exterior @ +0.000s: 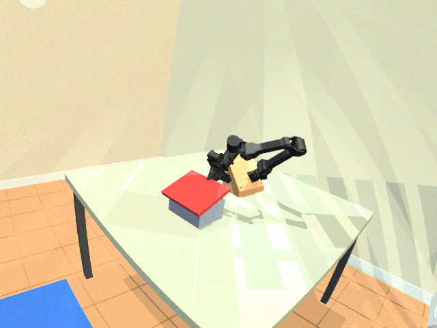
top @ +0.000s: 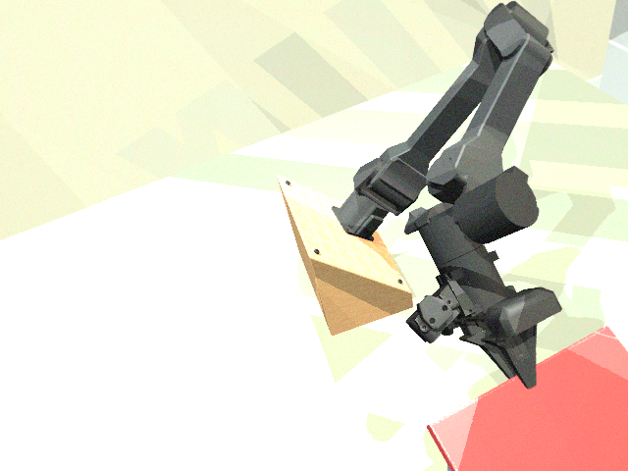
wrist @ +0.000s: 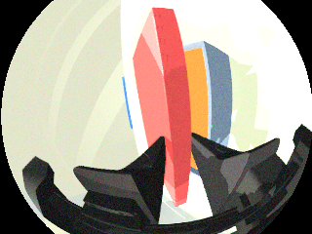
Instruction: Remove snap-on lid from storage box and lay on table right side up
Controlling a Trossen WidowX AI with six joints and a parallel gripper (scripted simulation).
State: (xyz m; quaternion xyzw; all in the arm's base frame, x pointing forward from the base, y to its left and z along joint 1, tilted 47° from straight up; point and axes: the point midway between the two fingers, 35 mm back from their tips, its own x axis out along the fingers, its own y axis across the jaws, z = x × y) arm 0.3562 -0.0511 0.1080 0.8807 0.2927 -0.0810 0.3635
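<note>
Now: gripper tip 80 mm short of the red lid, 20 mm above it and 10 mm to the right of it. Round my gripper tip: storage box 90 mm below, 60 mm ahead, 10 mm to the left.
</note>
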